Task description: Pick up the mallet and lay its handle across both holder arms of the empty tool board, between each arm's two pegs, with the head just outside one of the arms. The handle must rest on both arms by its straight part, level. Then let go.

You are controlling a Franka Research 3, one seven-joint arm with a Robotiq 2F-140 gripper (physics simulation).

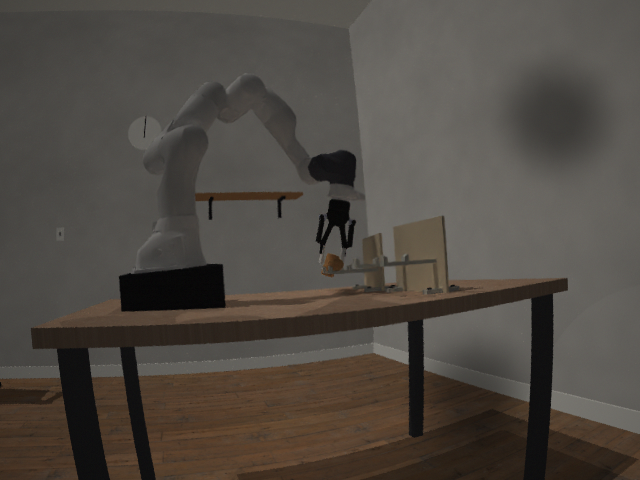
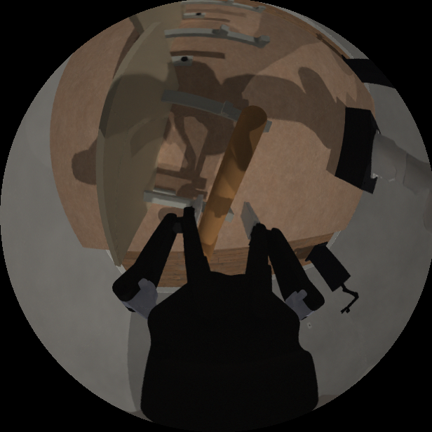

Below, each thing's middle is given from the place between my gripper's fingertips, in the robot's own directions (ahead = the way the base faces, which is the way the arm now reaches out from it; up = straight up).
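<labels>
Orange mallet [image 2: 250,124]: my hand 20 mm to the left of it, 10 mm short of it.
</labels>
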